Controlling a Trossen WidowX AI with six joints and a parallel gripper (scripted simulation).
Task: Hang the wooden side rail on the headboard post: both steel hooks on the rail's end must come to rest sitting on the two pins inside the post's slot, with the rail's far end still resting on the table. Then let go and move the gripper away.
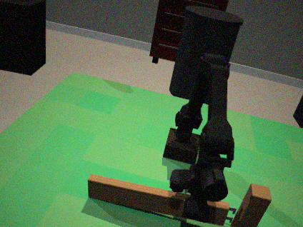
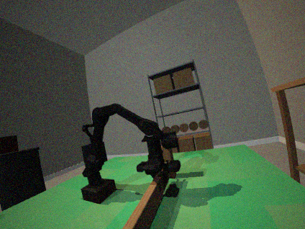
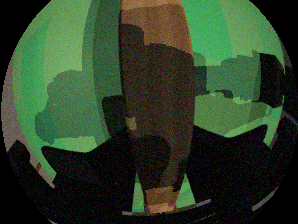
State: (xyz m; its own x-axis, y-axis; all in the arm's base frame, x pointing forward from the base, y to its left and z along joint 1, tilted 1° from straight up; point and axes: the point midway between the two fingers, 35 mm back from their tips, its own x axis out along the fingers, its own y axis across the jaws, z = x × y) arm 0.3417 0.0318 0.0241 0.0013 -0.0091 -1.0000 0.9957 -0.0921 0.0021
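Right now my gripper tip is 1 cm short of the headboard post, 15 cm to the right of it and 4 cm below it.
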